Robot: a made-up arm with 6 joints. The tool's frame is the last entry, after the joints. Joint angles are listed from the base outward.
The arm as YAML. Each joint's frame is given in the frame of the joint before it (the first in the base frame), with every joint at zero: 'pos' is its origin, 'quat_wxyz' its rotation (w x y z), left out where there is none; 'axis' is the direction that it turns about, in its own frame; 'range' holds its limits. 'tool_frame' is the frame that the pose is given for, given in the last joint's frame.
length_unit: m
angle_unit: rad
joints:
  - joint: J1
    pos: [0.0, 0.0, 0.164]
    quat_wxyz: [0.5, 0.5, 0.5, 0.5]
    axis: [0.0, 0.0, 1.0]
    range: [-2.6, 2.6]
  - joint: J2
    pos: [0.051, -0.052, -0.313]
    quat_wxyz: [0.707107, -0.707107, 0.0, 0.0]
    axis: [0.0, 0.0, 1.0]
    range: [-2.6, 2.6]
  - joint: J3
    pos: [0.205, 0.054, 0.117]
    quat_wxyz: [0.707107, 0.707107, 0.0, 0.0]
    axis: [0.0, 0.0, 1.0]
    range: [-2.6, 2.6]
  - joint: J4
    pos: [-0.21, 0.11, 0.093]
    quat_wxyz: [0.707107, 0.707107, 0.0, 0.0]
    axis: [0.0, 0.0, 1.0]
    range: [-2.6, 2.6]
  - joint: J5
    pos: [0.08, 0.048, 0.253]
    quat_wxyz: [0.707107, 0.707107, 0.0, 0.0]
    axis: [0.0, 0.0, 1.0]
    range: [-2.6, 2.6]
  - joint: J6
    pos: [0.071, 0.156, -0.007]
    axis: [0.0, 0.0, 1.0]
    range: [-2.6, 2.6]
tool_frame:
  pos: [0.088, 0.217, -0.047]
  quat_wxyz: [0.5, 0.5, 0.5, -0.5]
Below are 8 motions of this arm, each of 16 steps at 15 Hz.
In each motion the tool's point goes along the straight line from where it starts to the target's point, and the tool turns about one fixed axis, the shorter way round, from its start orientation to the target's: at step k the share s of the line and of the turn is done. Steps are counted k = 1, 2, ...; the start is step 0. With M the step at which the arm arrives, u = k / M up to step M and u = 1 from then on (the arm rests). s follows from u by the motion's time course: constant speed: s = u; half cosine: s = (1 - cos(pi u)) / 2; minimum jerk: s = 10 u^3 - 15 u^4 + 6 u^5.
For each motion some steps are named. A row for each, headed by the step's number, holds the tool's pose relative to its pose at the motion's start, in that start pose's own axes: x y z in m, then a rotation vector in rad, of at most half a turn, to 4 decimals.
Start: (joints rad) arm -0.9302 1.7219 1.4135 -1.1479 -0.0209 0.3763
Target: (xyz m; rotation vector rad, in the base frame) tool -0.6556 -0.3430 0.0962 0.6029 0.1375 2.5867
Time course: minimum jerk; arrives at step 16
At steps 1, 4, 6, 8, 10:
1: -0.0007 -0.0003 0.0006 -0.0016 0.0009 0.0016
4: -0.0317 -0.0159 0.0283 -0.0736 0.0423 0.0727
6: -0.0843 -0.0422 0.0753 -0.1957 0.1126 0.1933
8: -0.1532 -0.0766 0.1368 -0.3555 0.2045 0.3512
10: -0.2221 -0.1111 0.1984 -0.5153 0.2965 0.5091

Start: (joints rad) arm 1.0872 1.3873 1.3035 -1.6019 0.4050 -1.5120
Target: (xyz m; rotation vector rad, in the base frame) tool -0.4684 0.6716 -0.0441 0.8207 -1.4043 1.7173
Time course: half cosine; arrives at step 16
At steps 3, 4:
3: -0.0532 0.0011 0.0297 -0.1411 0.0551 -0.0988
4: -0.0925 0.0020 0.0516 -0.2452 0.0957 -0.1717

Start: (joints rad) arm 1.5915 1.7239 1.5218 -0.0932 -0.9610 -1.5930
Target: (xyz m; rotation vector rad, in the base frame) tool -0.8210 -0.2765 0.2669 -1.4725 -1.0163 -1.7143
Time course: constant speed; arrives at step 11
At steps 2, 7, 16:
2: 0.0061 -0.0527 0.0376 -0.2614 -0.0238 0.0053
7: 0.0212 -0.1846 0.1316 -0.9148 -0.0835 0.0186
16: 0.0333 -0.2901 0.2068 -1.4375 -0.1312 0.0292

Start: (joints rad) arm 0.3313 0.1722 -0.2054 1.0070 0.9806 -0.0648
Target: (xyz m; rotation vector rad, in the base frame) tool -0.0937 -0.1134 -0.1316 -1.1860 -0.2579 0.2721
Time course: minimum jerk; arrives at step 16
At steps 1, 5, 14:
1: 0.0003 0.0000 0.0003 -0.0008 -0.0024 0.0012
5: 0.0264 0.0015 0.0282 -0.0659 -0.1924 0.0979
14: 0.1445 0.0079 0.1541 -0.3604 -1.0517 0.5349

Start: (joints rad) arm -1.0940 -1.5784 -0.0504 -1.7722 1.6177 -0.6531
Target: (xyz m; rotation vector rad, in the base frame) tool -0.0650 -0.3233 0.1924 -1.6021 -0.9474 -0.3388
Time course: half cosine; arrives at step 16
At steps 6, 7, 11, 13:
6: 0.0394 -0.0215 0.0048 0.0714 -0.0251 -0.3224
7: 0.0513 -0.0280 0.0062 0.0931 -0.0327 -0.4204
11: 0.0992 -0.0542 0.0120 0.1800 -0.0631 -0.8124
13: 0.1167 -0.0638 0.0141 0.2119 -0.0743 -0.9565

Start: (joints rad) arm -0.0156 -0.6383 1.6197 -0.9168 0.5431 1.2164
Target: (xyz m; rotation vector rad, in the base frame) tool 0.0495 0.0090 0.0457 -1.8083 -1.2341 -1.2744
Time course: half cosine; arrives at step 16
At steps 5, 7, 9, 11, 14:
5: 0.0196 -0.0836 -0.0233 -0.2666 -0.1916 -0.0603
7: 0.0355 -0.1514 -0.0422 -0.4829 -0.3470 -0.1092
9: 0.0527 -0.2248 -0.0627 -0.7169 -0.5152 -0.1621
11: 0.0686 -0.2926 -0.0816 -0.9332 -0.6706 -0.2110
14: 0.0849 -0.3618 -0.1009 -1.1541 -0.8294 -0.2609

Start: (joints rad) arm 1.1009 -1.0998 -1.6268 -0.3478 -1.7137 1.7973
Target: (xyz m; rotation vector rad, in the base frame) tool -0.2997 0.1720 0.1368 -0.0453 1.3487 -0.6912
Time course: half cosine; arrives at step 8
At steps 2, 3, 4, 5, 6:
2: 0.0027 0.0196 0.0157 0.0929 0.0495 -0.0639
3: 0.0057 0.0413 0.0330 0.1958 0.1043 -0.1346
4: 0.0093 0.0669 0.0534 0.3172 0.1690 -0.2181
5: 0.0128 0.0925 0.0739 0.4386 0.2337 -0.3015
6: 0.0158 0.1142 0.0912 0.5415 0.2885 -0.3723

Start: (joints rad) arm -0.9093 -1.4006 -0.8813 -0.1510 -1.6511 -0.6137
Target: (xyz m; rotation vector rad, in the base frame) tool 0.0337 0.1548 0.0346 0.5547 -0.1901 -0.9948
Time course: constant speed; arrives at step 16
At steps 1, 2, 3, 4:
1: -0.0110 -0.0019 0.0012 -0.0276 0.0456 -0.0306
2: -0.0219 -0.0039 0.0025 -0.0551 0.0911 -0.0613
3: -0.0329 -0.0058 0.0037 -0.0827 0.1367 -0.0919
4: -0.0438 -0.0077 0.0049 -0.1103 0.1823 -0.1226

